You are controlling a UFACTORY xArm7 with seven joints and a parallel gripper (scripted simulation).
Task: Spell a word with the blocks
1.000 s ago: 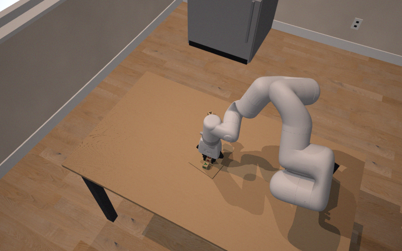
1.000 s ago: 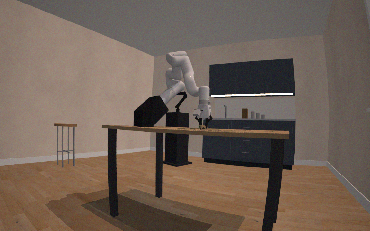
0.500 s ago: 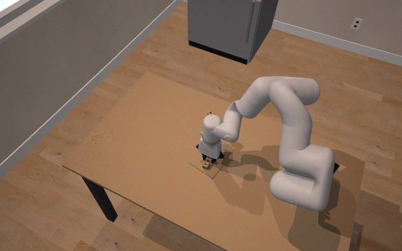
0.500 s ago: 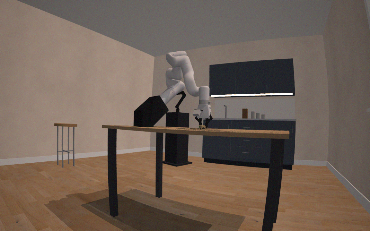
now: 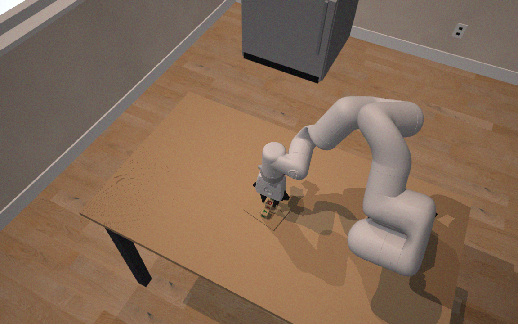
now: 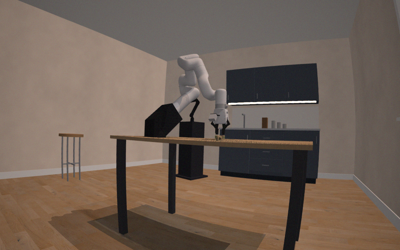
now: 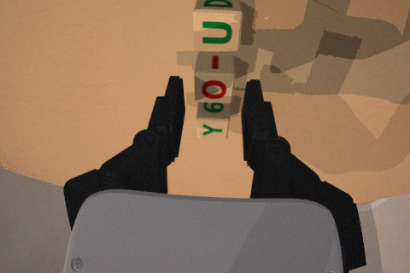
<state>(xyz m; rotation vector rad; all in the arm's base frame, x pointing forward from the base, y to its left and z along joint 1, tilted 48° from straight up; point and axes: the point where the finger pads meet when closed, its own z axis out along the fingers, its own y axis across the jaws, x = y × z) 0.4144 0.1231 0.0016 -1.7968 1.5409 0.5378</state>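
Right now the O block is 4 cm below my hand. Round my hand: Y block (4 cm to the left, 4 cm below, 1 cm behind); then mat (5 cm below); then U block (4 cm to the right, 4 cm below, 1 cm ahead).
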